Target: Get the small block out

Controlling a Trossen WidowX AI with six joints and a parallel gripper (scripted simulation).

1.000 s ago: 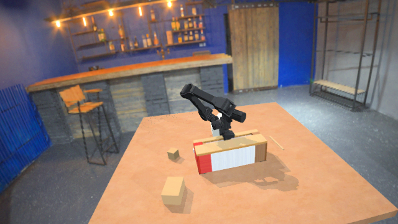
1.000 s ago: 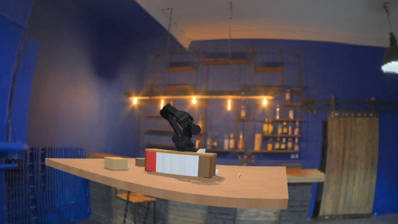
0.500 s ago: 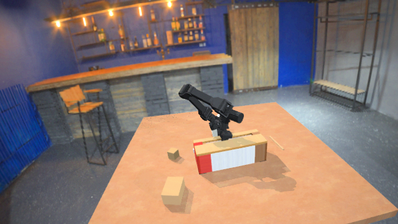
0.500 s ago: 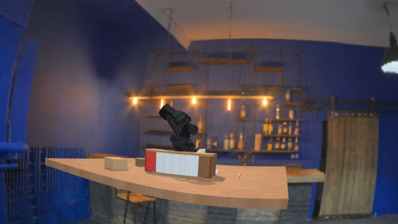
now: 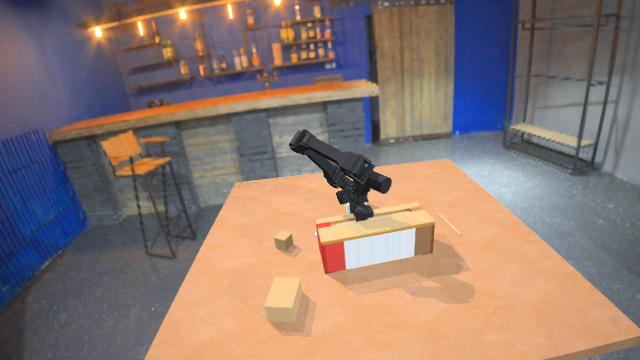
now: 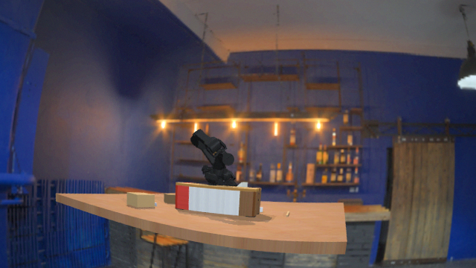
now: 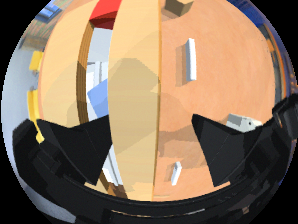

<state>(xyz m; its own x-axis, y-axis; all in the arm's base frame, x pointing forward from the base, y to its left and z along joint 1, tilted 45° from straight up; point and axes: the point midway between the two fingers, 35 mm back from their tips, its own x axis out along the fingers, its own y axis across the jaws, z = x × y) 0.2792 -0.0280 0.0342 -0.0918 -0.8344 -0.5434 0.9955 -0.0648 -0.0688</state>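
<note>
Now: the light-blue block 5 cm ahead of my gripper tip and 2 cm to the right of it. Also, from my gripper tip: box (5 cm to the left, 3 cm below, 3 cm ahead); then thin wooden stick (38 cm to the left, 8 cm below); then tan cube (27 cm to the right, 6 cm below, 5 cm behind).
</note>
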